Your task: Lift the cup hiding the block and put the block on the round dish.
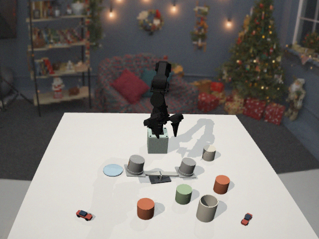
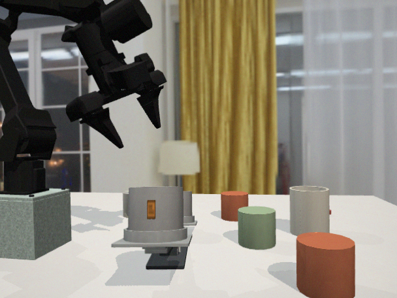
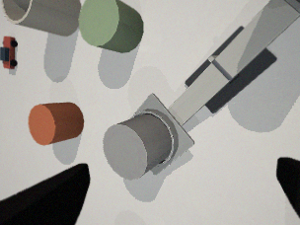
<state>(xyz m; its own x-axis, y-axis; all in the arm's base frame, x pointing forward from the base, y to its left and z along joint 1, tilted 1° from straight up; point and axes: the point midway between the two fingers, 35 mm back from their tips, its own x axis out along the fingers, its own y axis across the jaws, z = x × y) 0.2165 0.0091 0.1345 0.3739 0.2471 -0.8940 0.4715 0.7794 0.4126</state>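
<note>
Right now the pale grey block is 170 mm below my gripper tip, 110 mm to the left of it and 30 mm ahead of it. From my gripper tip the other things lie so: beige cup 250 mm to the left, 170 mm below, 110 mm behind; green cylinder 220 mm ahead, 170 mm below, 70 mm to the left; pale blue round dish 260 mm to the right, 200 mm below, 10 mm behind.
</note>
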